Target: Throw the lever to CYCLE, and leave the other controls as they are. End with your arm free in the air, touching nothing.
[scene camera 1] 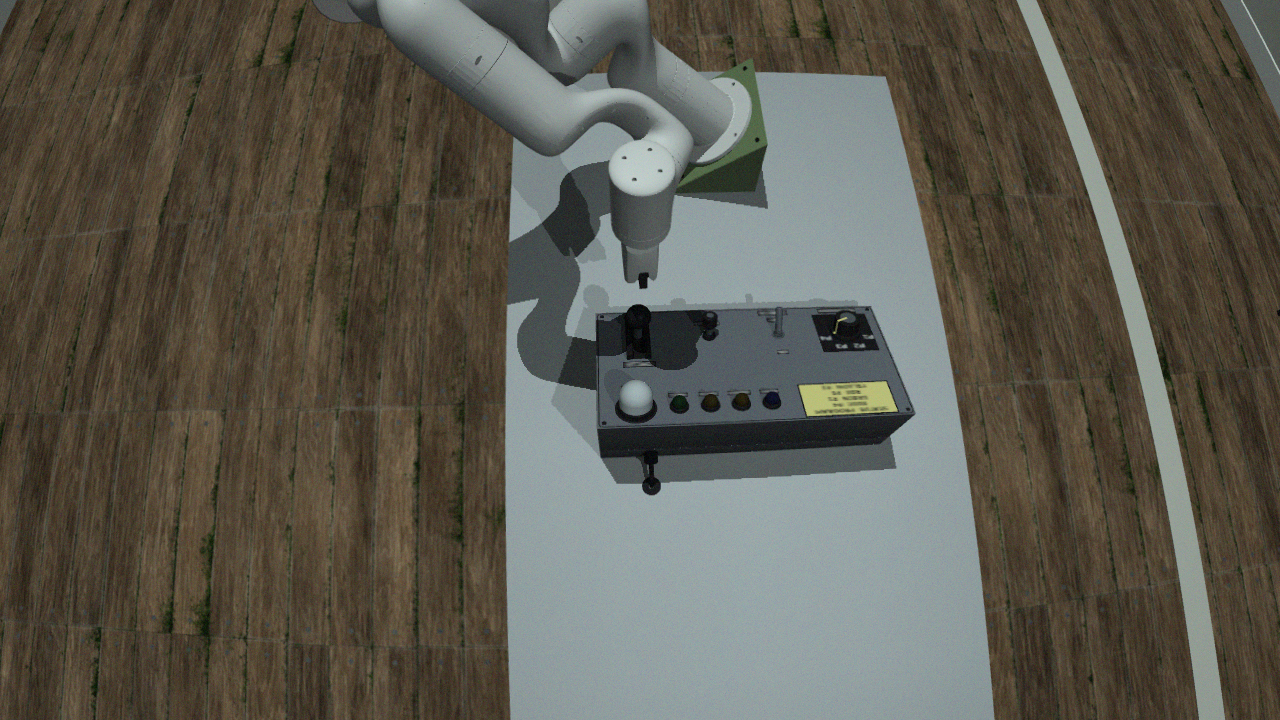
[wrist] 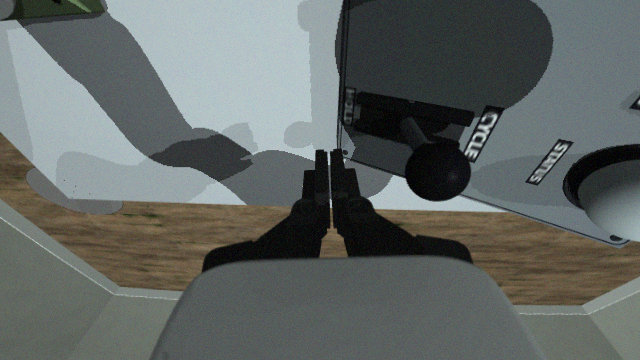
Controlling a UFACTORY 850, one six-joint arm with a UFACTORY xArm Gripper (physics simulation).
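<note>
The lever, with a black ball knob [scene camera 1: 638,316] [wrist: 438,171], rises from a slot in the grey control box [scene camera 1: 742,367] [wrist: 520,195]. In the wrist view its shaft [wrist: 416,134] comes out near the slot's middle, between the HOLD label [wrist: 349,106] and the CYCLE label [wrist: 484,134]; the knob shows nearer the CYCLE end. How far the lever leans is hard to judge in the scene view. My gripper [scene camera 1: 642,281] [wrist: 329,167] is shut and empty, behind the box in the scene view, apart from the knob.
The box also bears a small black knob [scene camera 1: 709,322], a grey toggle [scene camera 1: 778,322], a dial [scene camera 1: 846,323], a white dome [scene camera 1: 636,395] [wrist: 620,192], several coloured buttons and a yellow note [scene camera 1: 847,398]. Another ball-ended lever [scene camera 1: 650,485] sticks out in front. The green base [scene camera 1: 729,177] stands behind.
</note>
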